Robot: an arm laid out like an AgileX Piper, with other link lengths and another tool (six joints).
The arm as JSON. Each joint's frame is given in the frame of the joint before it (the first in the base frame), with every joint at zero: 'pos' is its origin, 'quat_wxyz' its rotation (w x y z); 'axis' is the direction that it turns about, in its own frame. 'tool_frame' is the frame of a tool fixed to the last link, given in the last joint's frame.
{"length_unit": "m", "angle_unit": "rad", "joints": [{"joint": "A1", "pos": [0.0, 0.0, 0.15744], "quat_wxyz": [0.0, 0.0, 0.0, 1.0], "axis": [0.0, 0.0, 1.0]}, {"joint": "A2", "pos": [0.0, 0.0, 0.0], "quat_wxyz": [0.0, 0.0, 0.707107, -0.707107], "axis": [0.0, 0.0, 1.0]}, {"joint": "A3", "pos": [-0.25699, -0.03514, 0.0], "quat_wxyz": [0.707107, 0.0, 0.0, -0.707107], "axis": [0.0, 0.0, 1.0]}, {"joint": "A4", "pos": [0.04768, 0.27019, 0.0], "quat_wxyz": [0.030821, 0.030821, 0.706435, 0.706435], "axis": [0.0, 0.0, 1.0]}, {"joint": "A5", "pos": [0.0, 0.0, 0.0], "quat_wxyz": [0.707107, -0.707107, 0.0, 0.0], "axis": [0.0, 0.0, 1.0]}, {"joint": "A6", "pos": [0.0, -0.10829, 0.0], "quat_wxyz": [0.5, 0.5, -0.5, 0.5], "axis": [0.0, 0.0, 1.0]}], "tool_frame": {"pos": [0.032, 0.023, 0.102], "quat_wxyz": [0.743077, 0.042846, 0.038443, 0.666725]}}
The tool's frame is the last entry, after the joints.
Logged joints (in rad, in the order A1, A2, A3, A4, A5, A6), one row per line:
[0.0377 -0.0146 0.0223 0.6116 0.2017 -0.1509]
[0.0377 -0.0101 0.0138 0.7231 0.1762 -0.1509]
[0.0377 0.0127 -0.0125 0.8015 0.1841 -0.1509]
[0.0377 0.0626 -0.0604 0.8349 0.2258 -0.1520]
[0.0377 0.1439 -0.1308 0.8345 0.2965 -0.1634]
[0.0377 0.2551 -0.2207 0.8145 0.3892 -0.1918]
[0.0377 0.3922 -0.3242 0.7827 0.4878 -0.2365]
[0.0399 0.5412 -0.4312 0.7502 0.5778 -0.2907]
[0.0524 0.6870 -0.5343 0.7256 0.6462 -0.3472]
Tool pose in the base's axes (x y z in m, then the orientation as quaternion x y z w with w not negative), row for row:
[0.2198 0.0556 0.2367 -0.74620 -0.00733 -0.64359 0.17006]
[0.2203 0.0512 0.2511 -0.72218 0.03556 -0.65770 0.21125]
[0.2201 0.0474 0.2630 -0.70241 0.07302 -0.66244 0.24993]
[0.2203 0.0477 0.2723 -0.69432 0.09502 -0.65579 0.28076]
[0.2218 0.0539 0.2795 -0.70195 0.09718 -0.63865 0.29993]
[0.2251 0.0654 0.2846 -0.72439 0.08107 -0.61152 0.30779]
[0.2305 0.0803 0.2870 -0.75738 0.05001 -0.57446 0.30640]
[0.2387 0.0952 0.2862 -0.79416 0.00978 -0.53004 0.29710]
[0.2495 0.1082 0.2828 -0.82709 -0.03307 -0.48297 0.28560]
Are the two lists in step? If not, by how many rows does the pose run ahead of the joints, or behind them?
The pose runs 1 row behind the joints: the pose in row i belongs to the joints in row i - 1.
